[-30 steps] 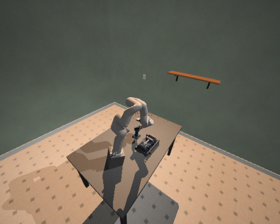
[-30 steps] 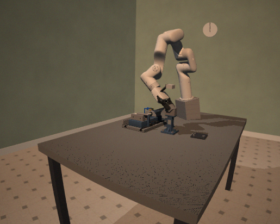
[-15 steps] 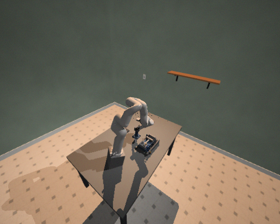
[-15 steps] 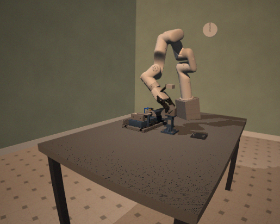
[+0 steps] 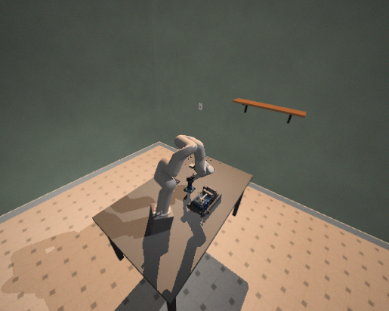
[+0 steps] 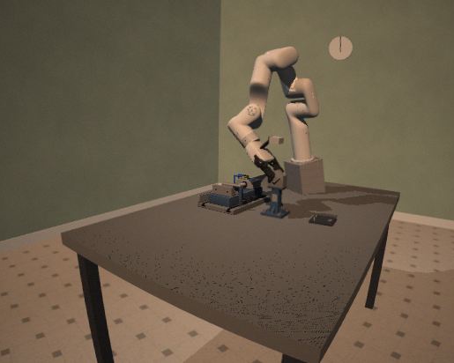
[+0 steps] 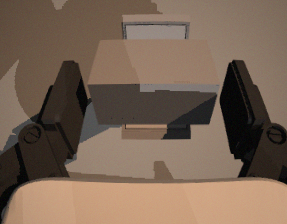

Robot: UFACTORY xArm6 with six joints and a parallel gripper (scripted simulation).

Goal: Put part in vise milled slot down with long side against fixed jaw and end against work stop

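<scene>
Right now my hand is 20 mm above the part. The rest, counted from my hand: air cylinder rod 80 mm behind, 190 mm to the right, 90 mm below; work stop 20 mm ahead, 160 mm to the right, 80 mm below; vise base rail 80 mm behind, 290 mm to the right, 130 mm below.
</scene>
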